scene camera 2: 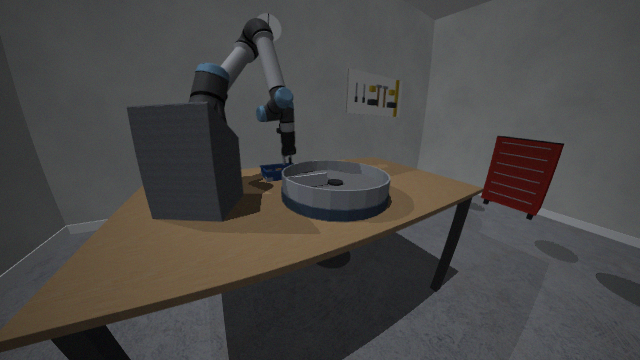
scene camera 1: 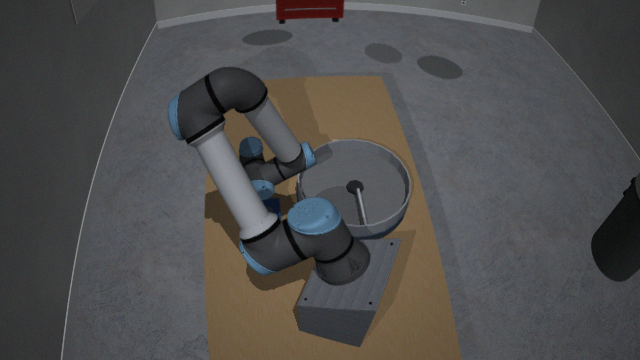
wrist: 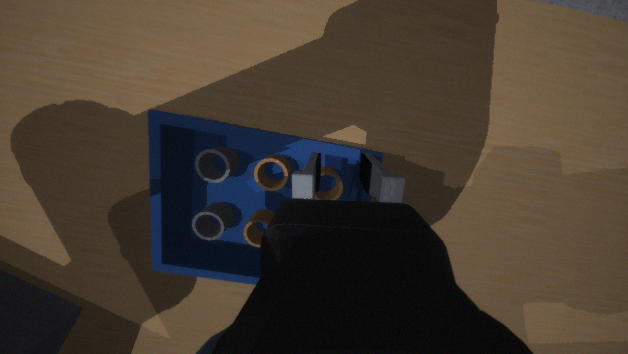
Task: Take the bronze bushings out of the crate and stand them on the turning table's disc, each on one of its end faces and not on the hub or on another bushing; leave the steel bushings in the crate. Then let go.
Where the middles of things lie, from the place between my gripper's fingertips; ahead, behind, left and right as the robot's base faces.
The blue crate (wrist: 177, 193) is 70 mm to the right of my hand, 50 mm behind it and 20 mm below it.
